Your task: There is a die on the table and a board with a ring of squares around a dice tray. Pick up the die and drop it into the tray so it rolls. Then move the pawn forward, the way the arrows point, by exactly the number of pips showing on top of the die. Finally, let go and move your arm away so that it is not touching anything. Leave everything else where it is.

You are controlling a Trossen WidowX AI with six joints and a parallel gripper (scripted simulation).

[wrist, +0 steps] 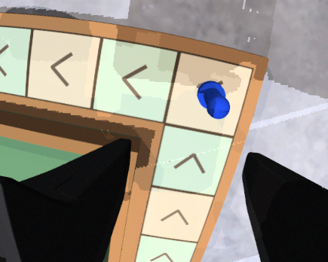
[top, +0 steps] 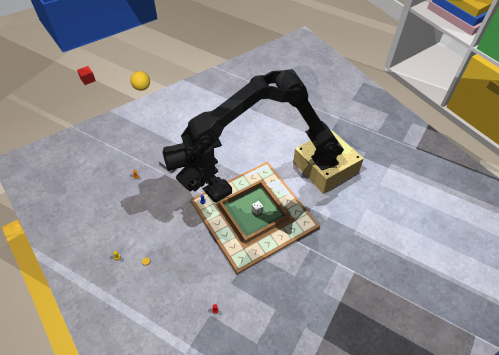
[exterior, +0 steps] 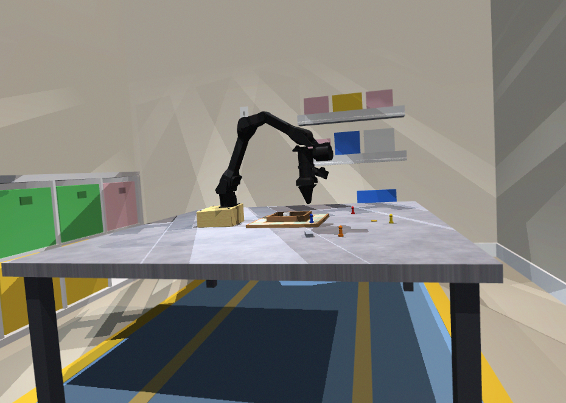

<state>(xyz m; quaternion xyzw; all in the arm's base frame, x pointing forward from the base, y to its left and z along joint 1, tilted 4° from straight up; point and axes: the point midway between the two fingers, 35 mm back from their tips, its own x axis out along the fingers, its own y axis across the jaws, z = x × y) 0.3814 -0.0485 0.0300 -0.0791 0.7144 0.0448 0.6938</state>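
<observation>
My gripper tip is now 10 mm short of the blue pawn, 20 mm to the left of it and 60 mm above it. The rest, counted from my gripper tip: small grey block 60 mm ahead, 200 mm to the right, 80 mm below; white die 130 mm behind, 90 mm to the left, 60 mm below; green dice tray 110 mm behind, 90 mm to the left, 80 mm below.
</observation>
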